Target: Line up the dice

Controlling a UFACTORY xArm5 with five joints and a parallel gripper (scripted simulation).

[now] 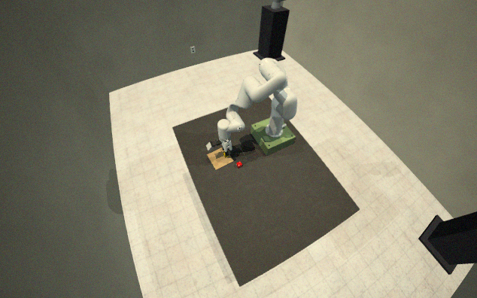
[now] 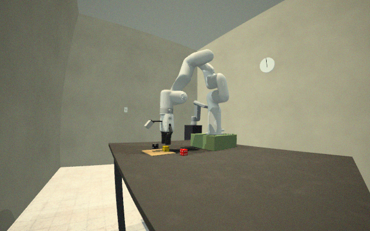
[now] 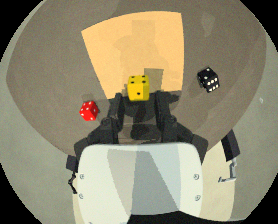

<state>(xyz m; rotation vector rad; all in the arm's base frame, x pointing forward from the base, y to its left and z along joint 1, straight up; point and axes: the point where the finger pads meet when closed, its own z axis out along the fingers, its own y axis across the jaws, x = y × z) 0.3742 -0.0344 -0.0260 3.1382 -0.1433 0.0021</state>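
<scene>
My hand is 40 mm above the yellow die. Round my hand: black die (10 mm ahead, 120 mm to the right, 50 mm below); tan mat (50 mm ahead, 60 mm below); red die (40 mm behind, 120 mm to the left, 50 mm below).
</scene>
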